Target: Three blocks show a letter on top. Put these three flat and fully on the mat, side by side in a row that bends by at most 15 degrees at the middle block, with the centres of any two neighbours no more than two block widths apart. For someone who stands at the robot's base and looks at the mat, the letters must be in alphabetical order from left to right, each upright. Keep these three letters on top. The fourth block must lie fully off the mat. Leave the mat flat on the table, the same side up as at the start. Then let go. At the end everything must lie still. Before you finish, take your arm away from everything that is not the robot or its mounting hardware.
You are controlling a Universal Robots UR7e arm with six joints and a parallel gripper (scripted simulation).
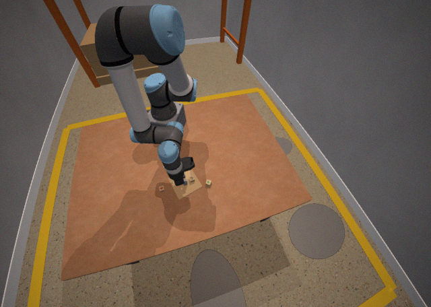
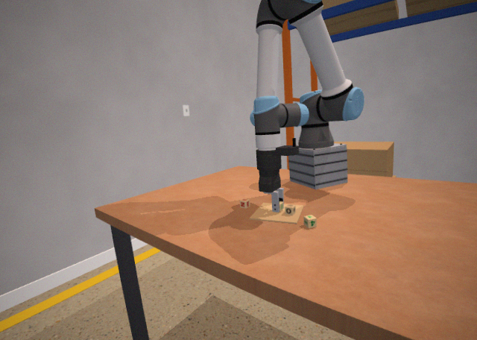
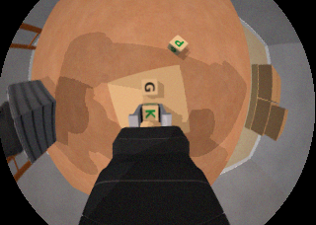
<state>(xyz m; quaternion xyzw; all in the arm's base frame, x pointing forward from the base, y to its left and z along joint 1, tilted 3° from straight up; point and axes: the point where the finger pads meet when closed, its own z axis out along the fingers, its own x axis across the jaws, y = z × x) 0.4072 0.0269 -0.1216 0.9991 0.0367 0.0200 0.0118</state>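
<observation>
Right now the tan mat is 2 cm below my hand.
</observation>
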